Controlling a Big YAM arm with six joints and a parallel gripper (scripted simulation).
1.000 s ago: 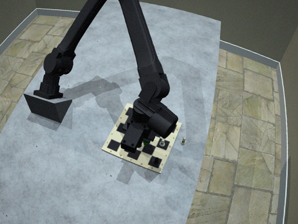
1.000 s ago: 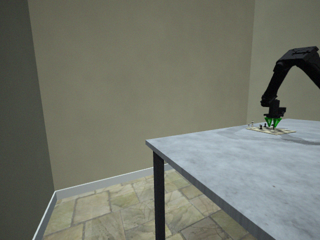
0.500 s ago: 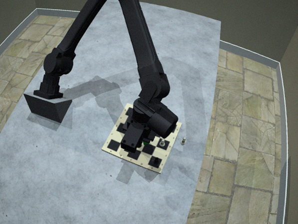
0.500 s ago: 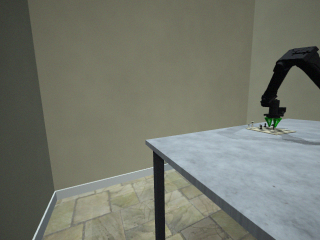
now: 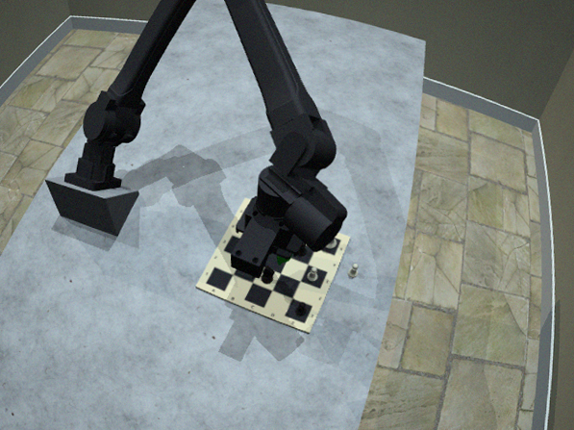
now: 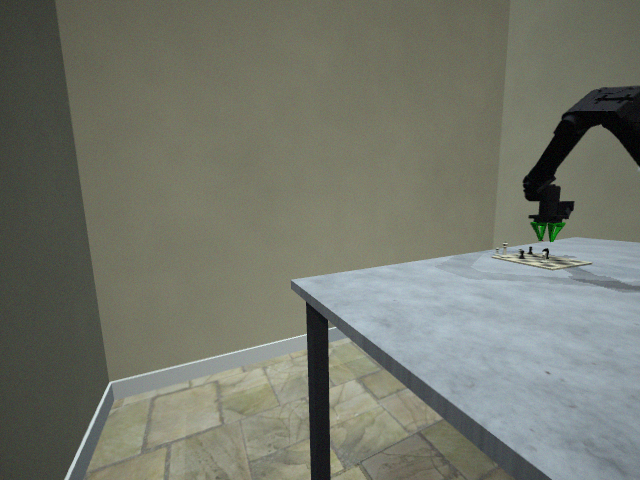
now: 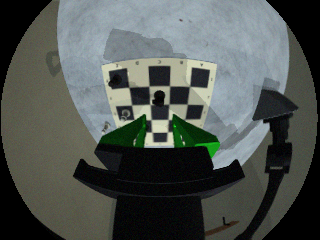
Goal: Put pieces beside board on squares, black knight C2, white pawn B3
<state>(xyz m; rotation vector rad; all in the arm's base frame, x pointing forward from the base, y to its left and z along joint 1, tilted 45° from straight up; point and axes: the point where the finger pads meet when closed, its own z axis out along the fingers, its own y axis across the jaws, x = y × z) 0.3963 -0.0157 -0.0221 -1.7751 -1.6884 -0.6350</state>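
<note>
The black knight lies 6 cm below my hand and 1 cm to the right of it. From my hand the other things lie so: tall white piece 11 cm to the left, 8 cm ahead, 4 cm below; then chessboard 8 cm below, 3 cm to the left.
</note>
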